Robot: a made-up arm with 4 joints. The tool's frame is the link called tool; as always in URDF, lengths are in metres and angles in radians.
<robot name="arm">
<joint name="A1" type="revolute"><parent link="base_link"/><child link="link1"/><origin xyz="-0.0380 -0.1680 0.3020" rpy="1.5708 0.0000 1.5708"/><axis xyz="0 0 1"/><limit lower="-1.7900" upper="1.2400" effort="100" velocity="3"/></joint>
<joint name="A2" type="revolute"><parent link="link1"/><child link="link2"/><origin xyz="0.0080 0.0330 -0.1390" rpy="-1.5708 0.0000 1.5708"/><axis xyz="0 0 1"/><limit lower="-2.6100" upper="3.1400" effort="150" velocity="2.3"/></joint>
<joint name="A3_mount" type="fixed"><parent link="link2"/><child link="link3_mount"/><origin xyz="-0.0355 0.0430 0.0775"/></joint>
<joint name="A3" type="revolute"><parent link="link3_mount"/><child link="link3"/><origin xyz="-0.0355 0.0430 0.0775" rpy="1.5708 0.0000 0.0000"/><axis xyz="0 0 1"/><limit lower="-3.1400" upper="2.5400" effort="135" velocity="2.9"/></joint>
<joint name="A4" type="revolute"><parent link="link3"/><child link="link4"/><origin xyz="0.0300 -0.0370 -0.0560" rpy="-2.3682 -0.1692 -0.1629"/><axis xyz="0 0 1"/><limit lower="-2.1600" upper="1.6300" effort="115" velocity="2.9"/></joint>
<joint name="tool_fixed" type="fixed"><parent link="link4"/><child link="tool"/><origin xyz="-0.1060 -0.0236 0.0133" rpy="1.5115 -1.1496 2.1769"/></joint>
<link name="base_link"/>
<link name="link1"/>
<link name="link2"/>
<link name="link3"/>
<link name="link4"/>
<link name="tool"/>
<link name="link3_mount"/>
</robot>
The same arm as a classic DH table. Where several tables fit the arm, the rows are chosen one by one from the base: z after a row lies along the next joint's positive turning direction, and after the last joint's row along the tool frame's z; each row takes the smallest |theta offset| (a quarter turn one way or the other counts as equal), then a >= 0, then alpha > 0; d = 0 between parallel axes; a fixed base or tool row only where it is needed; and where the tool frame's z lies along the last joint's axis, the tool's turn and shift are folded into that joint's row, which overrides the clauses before.
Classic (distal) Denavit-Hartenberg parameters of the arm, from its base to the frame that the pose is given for. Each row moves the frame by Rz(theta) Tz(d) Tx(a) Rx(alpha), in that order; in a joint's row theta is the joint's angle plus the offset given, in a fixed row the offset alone. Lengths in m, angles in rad.
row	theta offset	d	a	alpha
base (fixed)	-1.5708	0.302	0.168	-1.5708
A1	-1.5708	-0.177	0.033	-1.5708
A2	0	0.147	-0.071	1.5708
A3	-0.3337	-0.167	0.0405	-2.3536
A4	-1.2587	-0.0197	-0.0355	-1.5466
tool (fixed)	-1.9914	-0.1027	0	0
Joint limits (rad, base to tool): -1.79..1.24 -2.61..3.14 -3.14..2.54 -2.16..1.63

